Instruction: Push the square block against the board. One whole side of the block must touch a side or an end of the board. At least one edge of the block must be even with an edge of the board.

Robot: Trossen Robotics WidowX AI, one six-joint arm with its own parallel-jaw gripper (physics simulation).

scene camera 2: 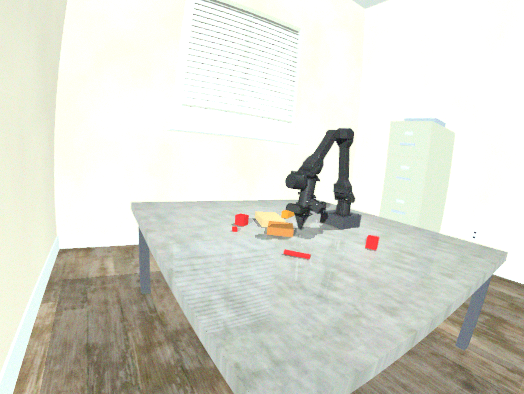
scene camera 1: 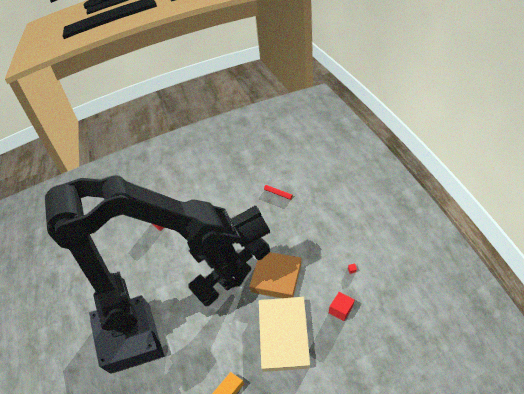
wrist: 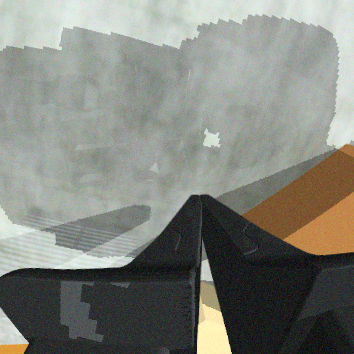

Note:
The gripper (scene camera 1: 238,284) is shut and holds nothing. Also in view: a square block (scene camera 1: 276,275). On the table rests a board (scene camera 1: 283,332).
The square block is seen too in the wrist view (wrist: 305,213). The gripper shows as well in scene camera 2 (scene camera 2: 299,229) and in the wrist view (wrist: 198,202).

